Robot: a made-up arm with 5 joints.
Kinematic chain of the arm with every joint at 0, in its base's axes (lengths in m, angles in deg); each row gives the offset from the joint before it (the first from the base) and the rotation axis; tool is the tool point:
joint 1: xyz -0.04 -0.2 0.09 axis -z
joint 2: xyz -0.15 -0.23 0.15 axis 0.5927 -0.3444 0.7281
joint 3: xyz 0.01 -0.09 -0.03 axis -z
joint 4: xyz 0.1 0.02 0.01 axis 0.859 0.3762 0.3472
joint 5: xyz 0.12 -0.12 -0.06 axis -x
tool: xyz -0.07 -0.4 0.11
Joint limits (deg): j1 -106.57..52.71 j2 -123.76..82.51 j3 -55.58..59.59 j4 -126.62..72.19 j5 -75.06..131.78
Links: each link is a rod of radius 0.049 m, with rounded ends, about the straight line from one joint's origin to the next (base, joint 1, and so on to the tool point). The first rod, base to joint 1, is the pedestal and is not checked.
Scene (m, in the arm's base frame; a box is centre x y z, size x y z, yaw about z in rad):
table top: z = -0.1
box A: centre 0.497 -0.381 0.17 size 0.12 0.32 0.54 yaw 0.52
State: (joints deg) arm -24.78 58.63 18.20 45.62 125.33
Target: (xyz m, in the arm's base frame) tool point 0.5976 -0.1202 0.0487
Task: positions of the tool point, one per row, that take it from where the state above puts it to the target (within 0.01 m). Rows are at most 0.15 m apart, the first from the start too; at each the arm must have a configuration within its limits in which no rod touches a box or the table.
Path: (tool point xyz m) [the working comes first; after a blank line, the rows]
Joints at the target: -79.60 44.08 44.92 63.73 63.29
Straight joint move there: touches box A.

1: 0.0991 -0.4534 0.5233
2: 0.0687 -0.4388 0.5284
3: 0.0403 -0.4384 0.5251
4: 0.0196 -0.4514 0.5158
5: 0.0117 -0.4749 0.5032
6: 0.0969 -0.3709 0.5284
7: 0.2009 -0.2757 0.5218
8: 0.3125 -0.1967 0.4804
9: 0.4194 -0.1395 0.4050
10: 0.5089 -0.1076 0.3013
11: 0.5706 -0.1018 0.1785
12: 0.5976 -0.1202 0.0487

